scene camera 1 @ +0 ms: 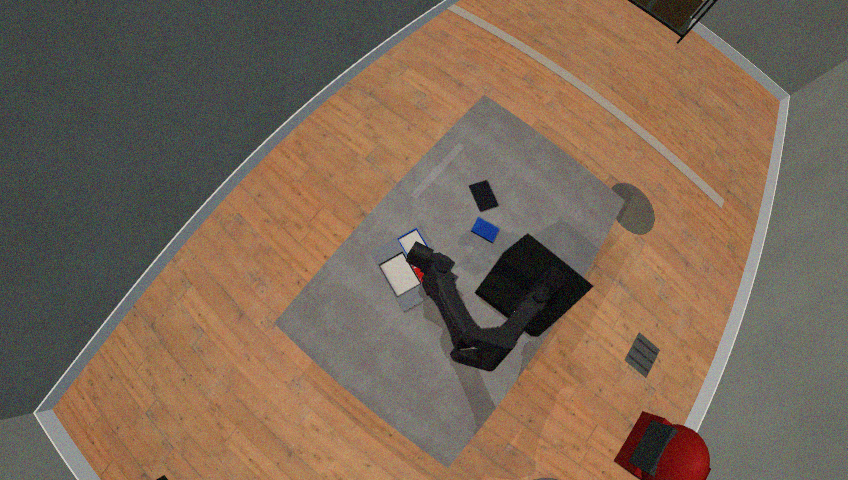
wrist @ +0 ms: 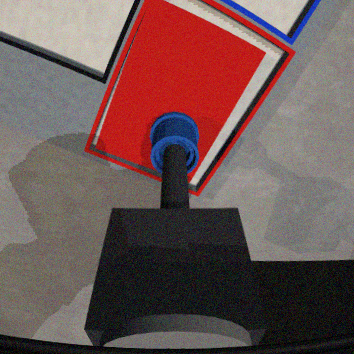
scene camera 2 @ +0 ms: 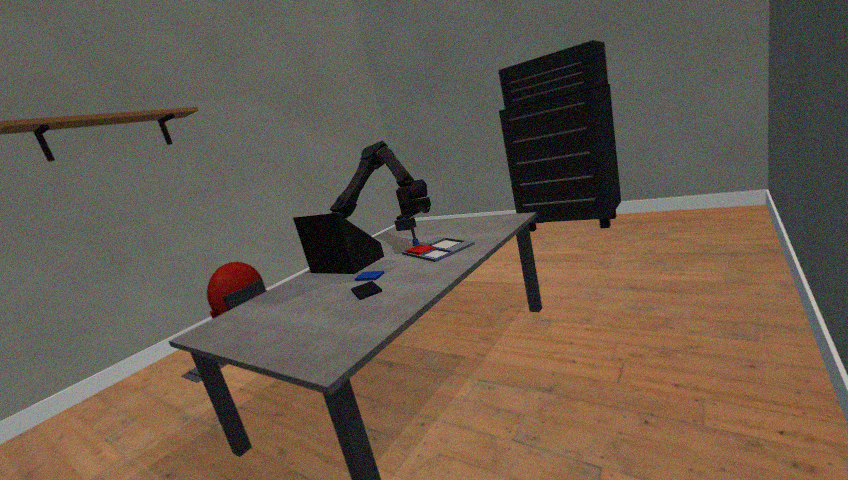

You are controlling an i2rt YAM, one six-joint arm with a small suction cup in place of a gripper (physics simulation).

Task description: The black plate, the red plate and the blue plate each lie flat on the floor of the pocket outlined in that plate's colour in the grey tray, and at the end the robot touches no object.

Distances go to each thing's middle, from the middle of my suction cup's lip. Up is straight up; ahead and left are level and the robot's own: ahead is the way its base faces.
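Scene:
Red plate (wrist: pixel 184 63): 1 cm ahead of my suction cup and 3 cm below it. Going by their middles, the plate is the nearest to my suction cup of the things named here. The grey tray (scene camera 1: pixel 403 280) is 2 cm to the left of my suction cup, 9 cm ahead of it and 4 cm below it.

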